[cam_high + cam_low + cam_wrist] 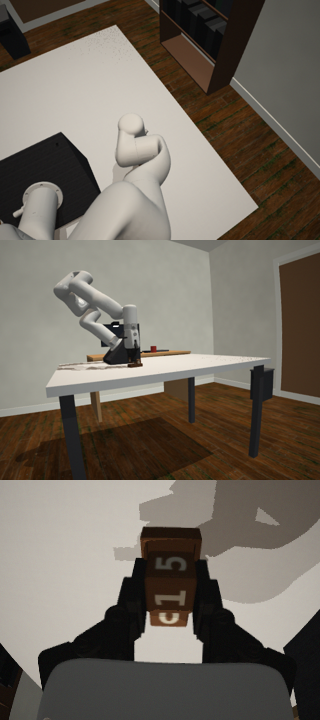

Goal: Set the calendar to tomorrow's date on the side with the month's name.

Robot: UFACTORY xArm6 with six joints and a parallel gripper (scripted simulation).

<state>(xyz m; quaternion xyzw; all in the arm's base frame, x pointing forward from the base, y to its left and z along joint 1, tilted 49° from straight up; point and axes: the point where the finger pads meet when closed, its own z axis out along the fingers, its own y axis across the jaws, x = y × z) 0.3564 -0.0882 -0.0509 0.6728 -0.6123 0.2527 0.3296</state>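
The brown tray lies 2 cm to the left of my hand and 4 cm below it.
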